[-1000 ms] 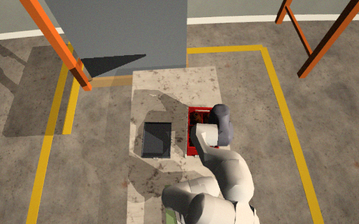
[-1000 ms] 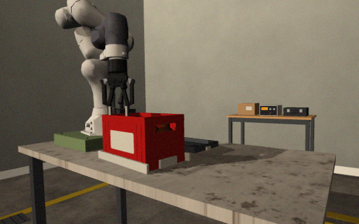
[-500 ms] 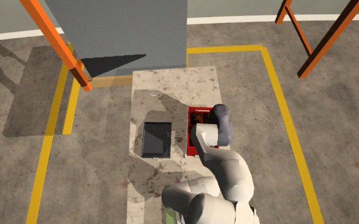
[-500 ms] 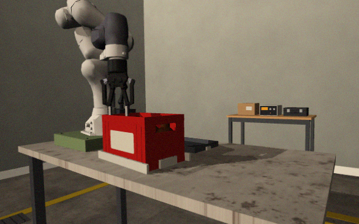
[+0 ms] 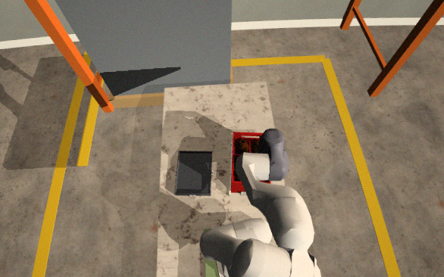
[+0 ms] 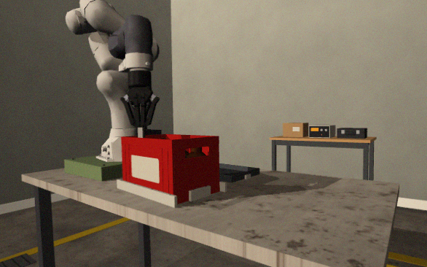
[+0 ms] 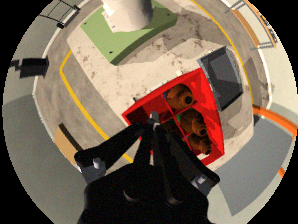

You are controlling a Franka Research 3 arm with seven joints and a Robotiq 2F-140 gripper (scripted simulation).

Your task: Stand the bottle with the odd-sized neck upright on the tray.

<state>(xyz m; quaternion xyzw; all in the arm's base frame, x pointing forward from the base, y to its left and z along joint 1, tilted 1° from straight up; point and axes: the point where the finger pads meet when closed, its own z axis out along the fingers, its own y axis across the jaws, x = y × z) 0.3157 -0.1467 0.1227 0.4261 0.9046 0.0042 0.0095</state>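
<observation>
The brown bottle is 9 cm below my hand, 9 cm ahead of it and 1 cm to the right of it. From my hand the other things lie so: dark tray 34 cm to the left, 16 cm below, 8 cm ahead; red crate 9 cm below, 9 cm ahead, 4 cm to the left.
</observation>
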